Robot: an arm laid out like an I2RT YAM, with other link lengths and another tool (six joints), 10 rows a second.
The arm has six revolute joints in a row. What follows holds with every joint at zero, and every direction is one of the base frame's.
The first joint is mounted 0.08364 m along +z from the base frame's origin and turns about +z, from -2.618 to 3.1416 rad.
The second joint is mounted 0.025 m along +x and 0.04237 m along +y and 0.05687 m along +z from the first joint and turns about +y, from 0 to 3.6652 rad.
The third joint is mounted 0.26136 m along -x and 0.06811 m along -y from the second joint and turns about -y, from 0 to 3.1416 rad.
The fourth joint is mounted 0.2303 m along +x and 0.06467 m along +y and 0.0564 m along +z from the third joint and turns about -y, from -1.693 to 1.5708 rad.
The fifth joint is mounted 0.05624 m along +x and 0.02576 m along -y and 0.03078 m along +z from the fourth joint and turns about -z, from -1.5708 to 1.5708 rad.
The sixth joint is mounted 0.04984 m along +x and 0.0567 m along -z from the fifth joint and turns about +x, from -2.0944 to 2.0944 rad.
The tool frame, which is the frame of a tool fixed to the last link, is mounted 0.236 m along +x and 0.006 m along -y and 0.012 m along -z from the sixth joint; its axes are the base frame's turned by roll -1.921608, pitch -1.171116 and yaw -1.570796 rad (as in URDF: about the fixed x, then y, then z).
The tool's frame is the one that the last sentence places.
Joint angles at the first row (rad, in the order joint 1, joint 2, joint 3, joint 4, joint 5, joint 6):
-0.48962 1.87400 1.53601 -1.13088 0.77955 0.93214
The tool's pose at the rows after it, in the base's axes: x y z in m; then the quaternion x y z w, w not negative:
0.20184 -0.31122 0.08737 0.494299 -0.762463 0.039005 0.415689
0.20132 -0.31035 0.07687 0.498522 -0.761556 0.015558 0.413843
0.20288 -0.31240 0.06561 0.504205 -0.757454 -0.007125 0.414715
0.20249 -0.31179 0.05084 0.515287 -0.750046 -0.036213 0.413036
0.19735 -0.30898 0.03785 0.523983 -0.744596 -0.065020 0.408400
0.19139 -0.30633 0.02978 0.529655 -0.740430 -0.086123 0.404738
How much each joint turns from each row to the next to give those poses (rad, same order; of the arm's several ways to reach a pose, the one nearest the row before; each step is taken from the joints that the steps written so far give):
-0.00954 0.04122 0.02328 -0.02747 -0.03243 -0.00076
-0.01526 0.04880 0.03965 -0.02746 -0.02556 -0.00306
-0.01564 0.06296 0.05306 -0.02481 -0.01945 -0.01259
-0.01832 0.06294 0.04616 -0.02365 -0.02976 -0.02519
-0.02211 0.04197 0.02325 -0.01869 -0.03166 -0.02400
-0.01794 0.02288 0.00878 -0.01296 -0.02175 -0.01910

